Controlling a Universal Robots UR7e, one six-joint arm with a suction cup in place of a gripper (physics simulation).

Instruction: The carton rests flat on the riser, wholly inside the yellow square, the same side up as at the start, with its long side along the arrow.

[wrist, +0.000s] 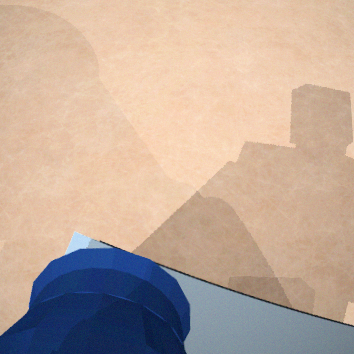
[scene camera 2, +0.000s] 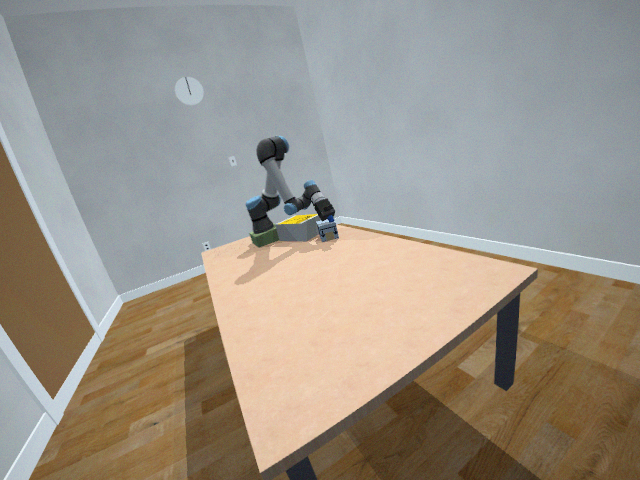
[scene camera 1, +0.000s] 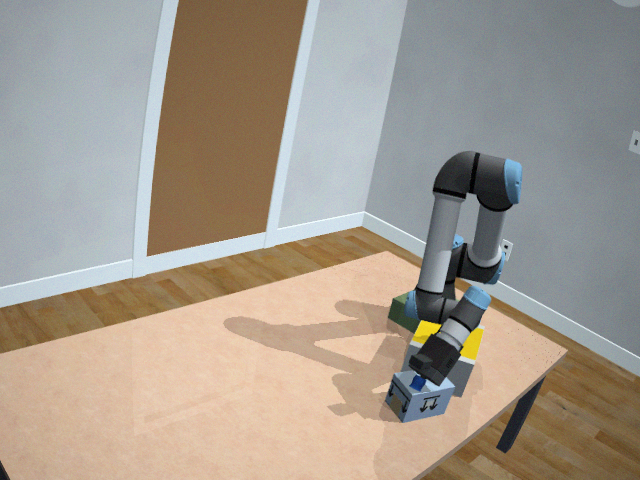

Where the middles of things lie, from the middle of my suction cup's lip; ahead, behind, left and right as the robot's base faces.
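Measured from my suction cup, the carton (scene camera 1: 408, 404) is 1 cm to the right, 6 cm behind and 7 cm below. There is also the riser (scene camera 1: 459, 375), which I find 10 cm to the right of my suction cup, 28 cm behind it and 5 cm below it.
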